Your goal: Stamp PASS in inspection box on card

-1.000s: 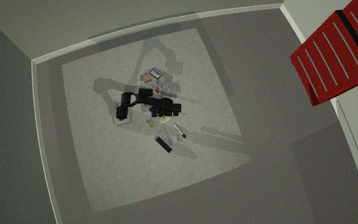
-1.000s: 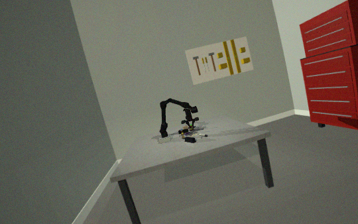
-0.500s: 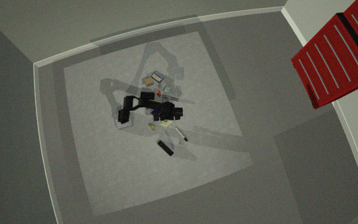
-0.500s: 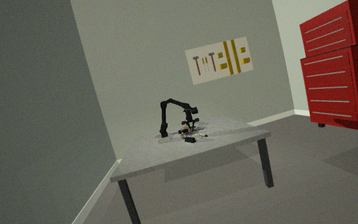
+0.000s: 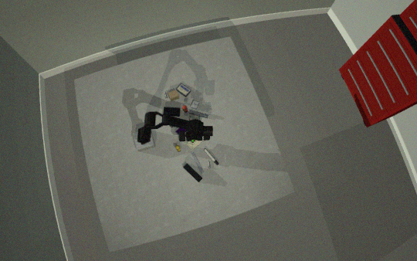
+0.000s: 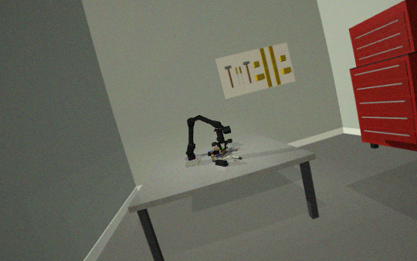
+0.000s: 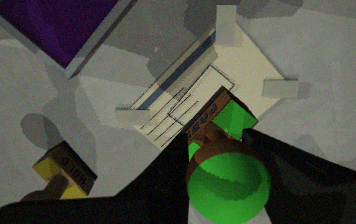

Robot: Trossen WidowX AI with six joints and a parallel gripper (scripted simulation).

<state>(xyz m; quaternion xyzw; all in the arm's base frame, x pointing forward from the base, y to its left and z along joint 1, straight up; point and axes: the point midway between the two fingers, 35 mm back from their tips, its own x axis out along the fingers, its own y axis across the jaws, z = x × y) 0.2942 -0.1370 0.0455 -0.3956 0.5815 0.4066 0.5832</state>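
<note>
My gripper tip is now 60 mm above the cream card. From my gripper tip the other things lie so: ink pad: 100 mm to the left, 50 mm below, 40 mm behind; yellow stamp: 120 mm behind, 40 mm below, 10 mm to the right; green stamp: right at my gripper tip.
</note>
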